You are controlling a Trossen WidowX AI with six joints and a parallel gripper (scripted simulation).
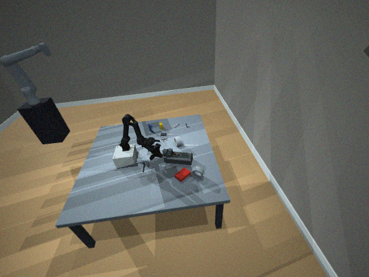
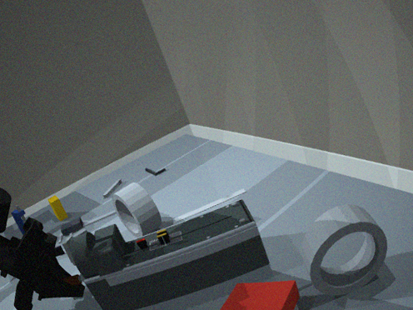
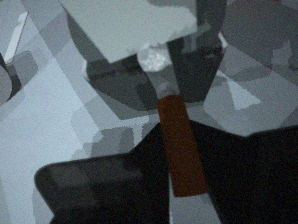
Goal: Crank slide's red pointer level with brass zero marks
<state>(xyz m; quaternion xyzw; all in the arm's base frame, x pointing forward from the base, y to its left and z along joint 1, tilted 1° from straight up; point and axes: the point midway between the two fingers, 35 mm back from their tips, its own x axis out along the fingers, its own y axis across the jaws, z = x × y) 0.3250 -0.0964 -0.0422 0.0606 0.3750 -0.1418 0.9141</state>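
Right now the red pointer is 13 cm ahead of my gripper tip, 3 cm to the right of it and 5 cm above it. Also, from my gripper tip: brown handle: 2 cm behind, 1 cm to the left, 3 cm above; yellow block: 2 cm behind, 56 cm to the left, 1 cm below; blue clamp: 14 cm behind, 51 cm to the left, 2 cm above.
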